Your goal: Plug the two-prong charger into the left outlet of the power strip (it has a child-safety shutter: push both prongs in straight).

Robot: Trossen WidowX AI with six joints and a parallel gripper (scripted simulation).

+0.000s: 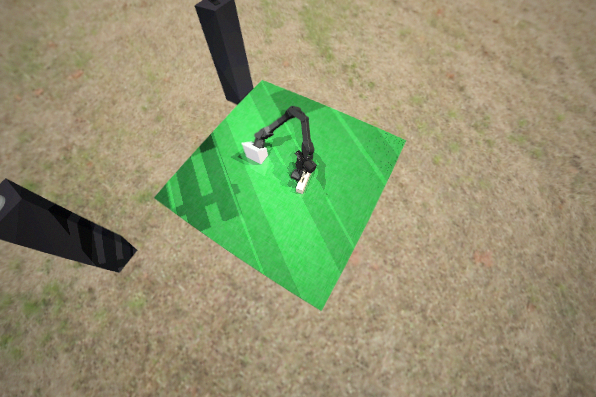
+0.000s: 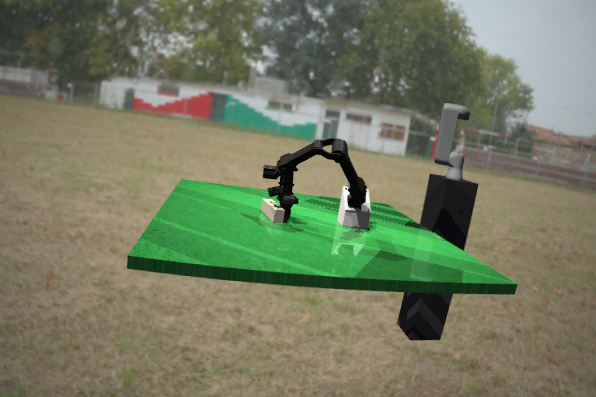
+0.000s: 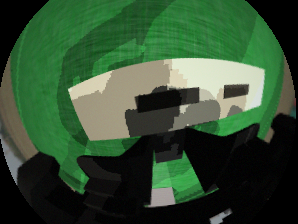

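Right now the black two-prong charger is 20 mm ahead of my gripper tip and 10 mm above it.
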